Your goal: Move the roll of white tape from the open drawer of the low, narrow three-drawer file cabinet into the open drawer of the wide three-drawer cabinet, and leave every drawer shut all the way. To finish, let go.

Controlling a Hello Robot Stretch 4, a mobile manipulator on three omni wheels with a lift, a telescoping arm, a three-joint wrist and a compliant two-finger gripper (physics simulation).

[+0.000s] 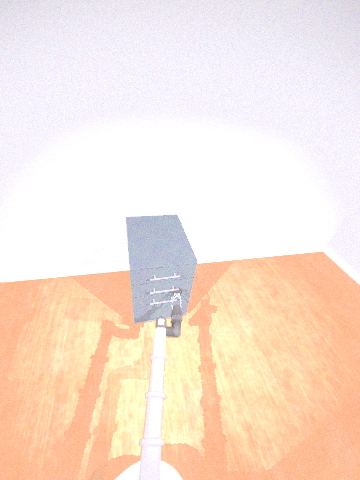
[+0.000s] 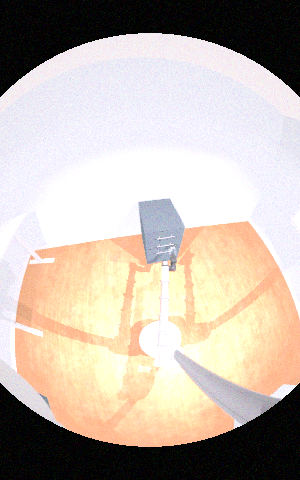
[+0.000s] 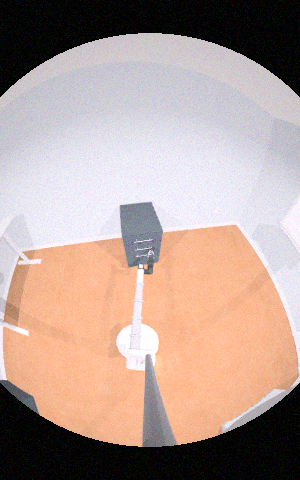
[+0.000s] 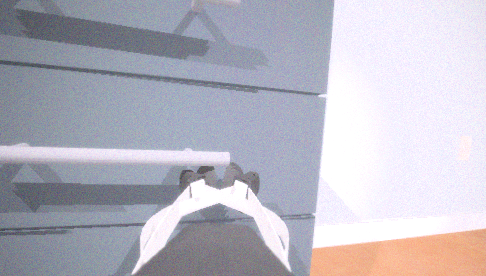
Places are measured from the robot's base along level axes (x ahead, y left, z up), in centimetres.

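Pixels of known places: gripper, fingertip midpoint: (image 1: 177, 288) (image 2: 172, 243) (image 3: 150, 246) (image 4: 220, 178).
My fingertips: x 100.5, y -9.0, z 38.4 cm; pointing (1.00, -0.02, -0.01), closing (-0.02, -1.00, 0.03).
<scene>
Behind a point stands the place of what it marks.
The narrow blue-grey file cabinet (image 1: 157, 242) {x 119.7, y 7.0, z 61.9 cm} (image 2: 161, 215) {x 120.0, y 4.1, z 61.9 cm} (image 3: 140, 217) {x 122.4, y 4.2, z 61.9 cm} (image 4: 285, 130) {x 102.5, y -15.3, z 43.2 cm} stands against the back wall. Its three drawer fronts look flush. My gripper (image 1: 177, 292) {x 100.5, y -9.0, z 38.4 cm} (image 2: 173, 248) {x 100.5, y -9.0, z 38.4 cm} (image 3: 151, 251) {x 100.5, y -9.0, z 38.4 cm} (image 4: 220, 178) {x 100.5, y -9.0, z 38.4 cm} is shut and empty, fingertips close together. It is at the middle drawer's front, just below the right end of the middle handle (image 1: 161, 292) {x 98.7, y 1.5, z 35.0 cm} (image 4: 115, 155) {x 95.4, y -1.2, z 40.8 cm}; whether the tips touch is hard to tell. The white tape does not show, and the inside of the drawers is hidden. The wide cabinet cannot be made out with certainty.
My extended arm (image 1: 156, 380) {x 41.6, y 0.1, z 49.4 cm} (image 2: 164, 300) {x 33.6, y -0.3, z 49.7 cm} (image 3: 136, 300) {x 35.9, y 0.7, z 50.4 cm} reaches over the wooden floor to the cabinet. White legs (image 2: 42, 260) (image 3: 30, 261) of furniture stand at the left. A dark object (image 3: 17, 398) shows at the lower left edge, and a pale one (image 3: 255, 410) at the lower right.
</scene>
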